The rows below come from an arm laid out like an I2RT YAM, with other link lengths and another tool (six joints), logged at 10 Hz.
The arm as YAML. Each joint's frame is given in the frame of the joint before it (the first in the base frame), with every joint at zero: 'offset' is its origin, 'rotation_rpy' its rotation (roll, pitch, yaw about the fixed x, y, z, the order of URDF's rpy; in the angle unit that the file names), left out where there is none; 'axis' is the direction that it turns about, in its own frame. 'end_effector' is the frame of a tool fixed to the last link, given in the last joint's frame.
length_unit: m
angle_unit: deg
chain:
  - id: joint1
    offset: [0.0, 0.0, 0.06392]
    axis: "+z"
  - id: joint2
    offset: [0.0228, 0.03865, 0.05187]
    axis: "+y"
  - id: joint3
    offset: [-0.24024, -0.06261, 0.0]
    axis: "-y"
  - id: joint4
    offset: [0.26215, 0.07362, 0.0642]
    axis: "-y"
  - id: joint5
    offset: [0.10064, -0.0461, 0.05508]
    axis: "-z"
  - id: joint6
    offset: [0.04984, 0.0, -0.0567]
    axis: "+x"
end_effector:
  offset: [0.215, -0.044, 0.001]
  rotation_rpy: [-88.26, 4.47, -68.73]
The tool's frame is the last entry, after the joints.
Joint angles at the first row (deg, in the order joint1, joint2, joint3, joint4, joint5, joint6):
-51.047 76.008 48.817 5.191 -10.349 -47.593
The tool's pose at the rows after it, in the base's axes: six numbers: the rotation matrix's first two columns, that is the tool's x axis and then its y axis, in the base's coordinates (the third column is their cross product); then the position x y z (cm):
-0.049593 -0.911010 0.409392 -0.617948 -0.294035 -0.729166 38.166 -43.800 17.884
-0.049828 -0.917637 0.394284 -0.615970 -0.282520 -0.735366 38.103 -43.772 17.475
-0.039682 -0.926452 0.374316 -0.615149 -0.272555 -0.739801 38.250 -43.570 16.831
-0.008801 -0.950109 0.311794 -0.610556 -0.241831 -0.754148 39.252 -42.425 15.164
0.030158 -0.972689 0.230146 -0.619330 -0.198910 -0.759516 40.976 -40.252 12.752
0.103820 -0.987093 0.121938 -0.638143 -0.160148 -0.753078 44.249 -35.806 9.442
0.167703 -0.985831 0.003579 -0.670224 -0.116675 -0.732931 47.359 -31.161 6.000
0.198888 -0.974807 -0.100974 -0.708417 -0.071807 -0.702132 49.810 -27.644 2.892
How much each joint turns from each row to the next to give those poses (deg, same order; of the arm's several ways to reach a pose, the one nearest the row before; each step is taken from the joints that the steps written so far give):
-0.131 0.393 0.023 0.699 -0.044 0.196
-0.241 0.174 0.021 -0.394 -0.525 0.546
-0.174 0.439 0.285 -0.851 -0.939 0.329
0.699 1.222 1.113 -2.689 -1.902 1.573
2.623 1.751 1.467 -3.650 -0.459 2.317
5.683 2.970 2.162 -4.416 0.088 3.301
5.792 4.787 3.824 -4.610 -0.022 3.846
4.503 6.099 5.117 -3.936 0.022 3.760

